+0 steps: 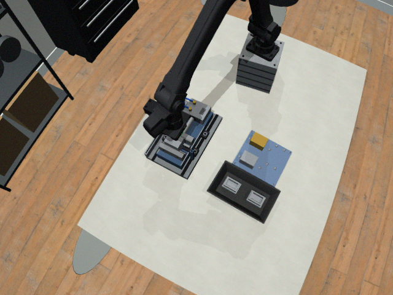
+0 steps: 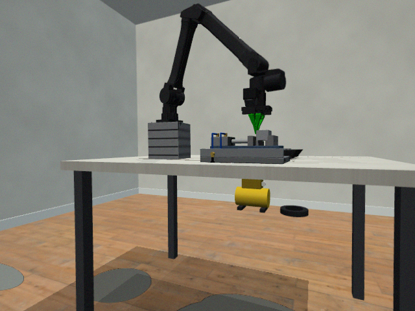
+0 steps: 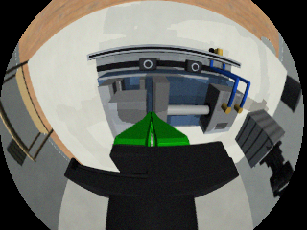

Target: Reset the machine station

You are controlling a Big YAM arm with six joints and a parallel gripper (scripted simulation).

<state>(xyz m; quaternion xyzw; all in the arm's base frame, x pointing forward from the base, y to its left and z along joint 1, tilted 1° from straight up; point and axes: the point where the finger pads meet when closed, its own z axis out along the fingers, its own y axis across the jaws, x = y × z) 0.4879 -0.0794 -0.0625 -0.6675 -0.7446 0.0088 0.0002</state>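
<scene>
Right now the hose-end block is 14 cm behind my hand, 3 cm below it and 1 cm to the right of it. Round my hand: yellow brass blank: 26 cm to the left, 19 cm behind, 9 cm below.
</scene>
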